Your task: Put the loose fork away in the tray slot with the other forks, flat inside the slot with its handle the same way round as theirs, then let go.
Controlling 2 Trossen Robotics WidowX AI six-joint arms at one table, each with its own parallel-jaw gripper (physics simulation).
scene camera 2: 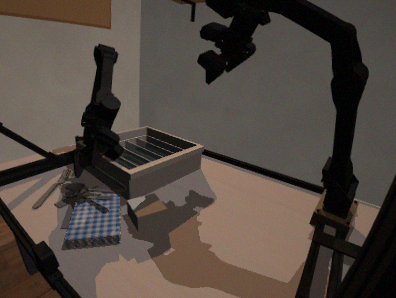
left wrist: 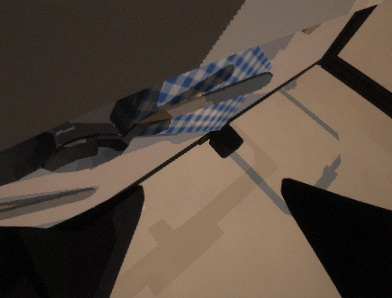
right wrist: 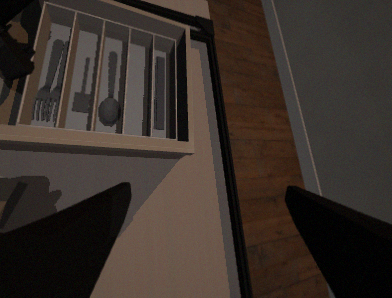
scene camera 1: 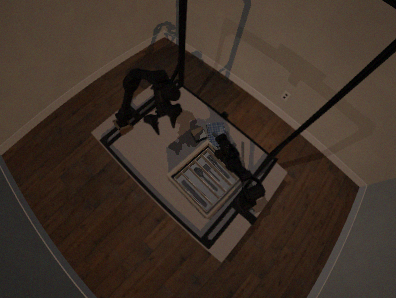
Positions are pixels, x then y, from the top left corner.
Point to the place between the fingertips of my left gripper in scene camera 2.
At 84, 172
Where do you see a wooden cutlery tray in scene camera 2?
138, 151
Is my right gripper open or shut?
Open.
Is my left gripper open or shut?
Open.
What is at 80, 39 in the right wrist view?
A wooden cutlery tray.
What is my left gripper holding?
Nothing.
